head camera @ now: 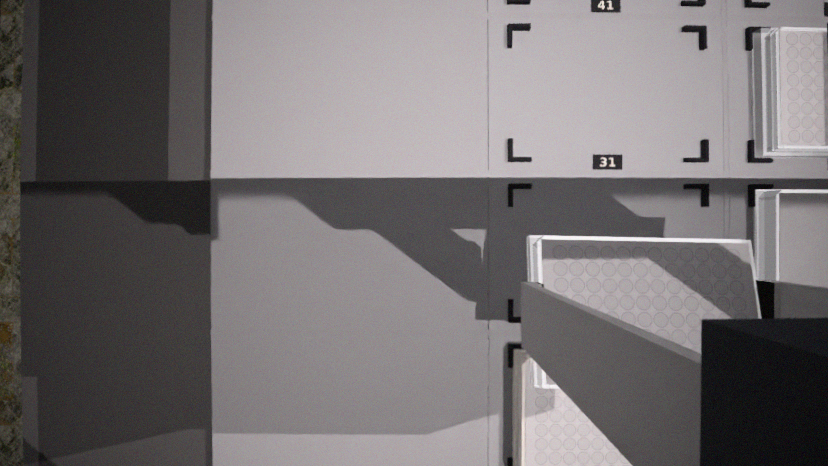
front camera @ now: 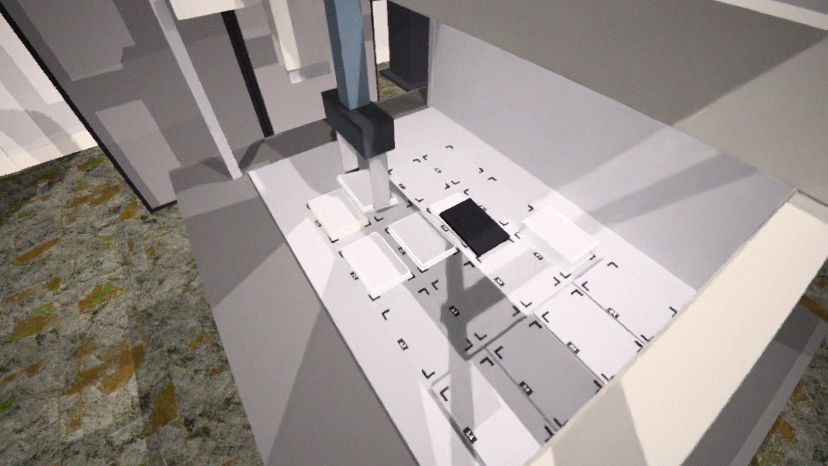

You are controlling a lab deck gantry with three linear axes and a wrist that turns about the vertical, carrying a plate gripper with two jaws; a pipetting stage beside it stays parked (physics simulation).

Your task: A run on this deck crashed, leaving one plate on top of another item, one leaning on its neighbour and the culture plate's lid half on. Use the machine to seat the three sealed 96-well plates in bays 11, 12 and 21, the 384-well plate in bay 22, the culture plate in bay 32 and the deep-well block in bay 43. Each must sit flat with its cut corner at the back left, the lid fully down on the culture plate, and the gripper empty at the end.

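Places are measured from the robot's base along level axes (x ahead, y left, z up), in metres.
Pixels of known places: gripper, fingertip midpoint: (head camera: 647,313) (front camera: 366,188); robot's base, origin of the base link: (front camera: 308,206).
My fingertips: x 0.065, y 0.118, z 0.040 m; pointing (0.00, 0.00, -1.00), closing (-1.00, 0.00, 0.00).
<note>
For each thing: its top centre in the pictures, then the offset to it from my fingertips.
- white-rimmed 96-well plate, middle of its top: (head camera: 660,316) (front camera: 366,184) 0.000 m ahead, 0.001 m left, 0.011 m up
- cream-edged plate, middle of its top: (head camera: 619,422) (front camera: 336,210) 0.001 m back, 0.075 m right, 0.026 m down
- plain-topped plate, middle of its top: (front camera: 421,236) 0.164 m ahead, 0.032 m left, 0.026 m down
- pale plate, middle of its top: (front camera: 462,214) 0.164 m ahead, 0.139 m left, 0.026 m down
- black slab, middle of its top: (front camera: 474,222) 0.202 m ahead, 0.139 m left, 0.018 m down
- deep-well block, middle of its top: (front camera: 560,231) 0.328 m ahead, 0.246 m left, 0.002 m up
My gripper (front camera: 365,188) (head camera: 644,312) spans the long way of a white-rimmed 96-well plate (front camera: 358,184) (head camera: 625,272) and is shut on its short ends. The plate looks raised over bay 21, slightly askew, its front overlapping the bay 11 plate in the head view. That cream-edged plate (front camera: 337,213) (head camera: 573,428) lies in bay 11. Another plate (front camera: 375,263) lies in bay 12. A plain-topped plate (front camera: 421,238) (head camera: 805,237) lies in bay 22. In bay 32 a pale plate (front camera: 447,202) (head camera: 802,86) lies under a black slab (front camera: 475,225). The deep-well block (front camera: 559,234) stands at bay 43.
The parked pipetting stage (front camera: 301,40) hangs behind left. A tall wall (front camera: 550,127) bounds the deck at the back. Bay 31's corner marks (head camera: 701,37) show behind the held plate. The gripper's dark body (head camera: 764,393) hides the lower right of the head view.
</note>
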